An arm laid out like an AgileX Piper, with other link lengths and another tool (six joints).
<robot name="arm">
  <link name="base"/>
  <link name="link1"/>
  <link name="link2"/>
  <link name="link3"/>
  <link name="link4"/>
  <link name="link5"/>
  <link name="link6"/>
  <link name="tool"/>
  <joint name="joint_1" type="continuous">
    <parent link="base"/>
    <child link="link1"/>
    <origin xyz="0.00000 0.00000 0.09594" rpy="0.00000 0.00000 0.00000"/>
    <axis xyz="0 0 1"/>
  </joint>
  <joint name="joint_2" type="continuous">
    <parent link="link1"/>
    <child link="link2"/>
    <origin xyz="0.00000 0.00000 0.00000" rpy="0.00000 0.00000 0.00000"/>
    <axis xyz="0 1 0"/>
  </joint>
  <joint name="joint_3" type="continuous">
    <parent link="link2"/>
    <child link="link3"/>
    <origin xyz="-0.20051 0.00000 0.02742" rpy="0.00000 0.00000 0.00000"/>
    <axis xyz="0 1 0"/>
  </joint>
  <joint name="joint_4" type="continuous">
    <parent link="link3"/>
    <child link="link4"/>
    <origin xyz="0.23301 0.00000 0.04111" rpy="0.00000 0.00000 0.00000"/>
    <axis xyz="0.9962 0 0.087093"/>
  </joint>
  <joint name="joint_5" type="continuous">
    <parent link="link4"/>
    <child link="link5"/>
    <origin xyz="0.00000 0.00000 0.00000" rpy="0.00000 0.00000 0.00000"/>
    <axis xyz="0 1 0"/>
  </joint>
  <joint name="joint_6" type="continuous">
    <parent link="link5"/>
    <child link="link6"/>
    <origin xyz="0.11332 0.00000 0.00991" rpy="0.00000 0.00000 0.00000"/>
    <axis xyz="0.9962 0 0.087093"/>
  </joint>
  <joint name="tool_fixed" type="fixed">
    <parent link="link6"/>
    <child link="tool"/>
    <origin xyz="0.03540 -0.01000 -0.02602" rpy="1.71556 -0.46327 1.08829"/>
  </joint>
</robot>
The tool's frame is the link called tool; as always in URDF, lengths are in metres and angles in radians. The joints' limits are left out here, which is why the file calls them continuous.
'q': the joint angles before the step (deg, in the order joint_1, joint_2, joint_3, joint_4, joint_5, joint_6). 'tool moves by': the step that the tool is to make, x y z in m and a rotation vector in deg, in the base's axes. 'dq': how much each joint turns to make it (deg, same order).
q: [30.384, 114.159, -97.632, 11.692, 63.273, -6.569]
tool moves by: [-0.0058, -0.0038, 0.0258, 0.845, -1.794, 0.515]
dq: [-0.002, -4.324, 0.007, -0.259, 2.391, -0.002]
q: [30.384, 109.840, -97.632, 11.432, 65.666, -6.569]
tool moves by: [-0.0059, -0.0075, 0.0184, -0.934, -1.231, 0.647]
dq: [0.002, -3.271, 0.000, -1.486, 2.728, 0.003]
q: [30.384, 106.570, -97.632, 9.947, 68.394, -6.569]
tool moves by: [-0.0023, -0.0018, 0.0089, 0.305, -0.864, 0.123]
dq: [0.003, -1.541, -0.024, -0.182, 0.674, 0.006]
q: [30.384, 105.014, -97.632, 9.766, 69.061, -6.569]
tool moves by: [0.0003, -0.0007, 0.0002, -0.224, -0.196, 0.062]
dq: [-0.004, -0.068, 0.032, -0.273, -0.011, -0.061]
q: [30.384, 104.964, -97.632, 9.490, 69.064, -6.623]
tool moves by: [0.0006, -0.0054, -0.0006, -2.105, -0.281, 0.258]
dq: [0.004, -0.014, 0.025, -1.947, 0.828, -0.055]
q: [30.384, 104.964, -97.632, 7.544, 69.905, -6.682]
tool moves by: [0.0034, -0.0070, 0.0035, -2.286, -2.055, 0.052]
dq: [0.007, -0.635, 0.015, -3.034, -0.003, 0.065]
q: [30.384, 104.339, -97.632, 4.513, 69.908, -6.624]
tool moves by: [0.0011, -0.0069, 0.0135, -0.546, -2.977, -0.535]
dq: [-0.223, -2.330, 0.024, -2.090, -0.011, 0.352]
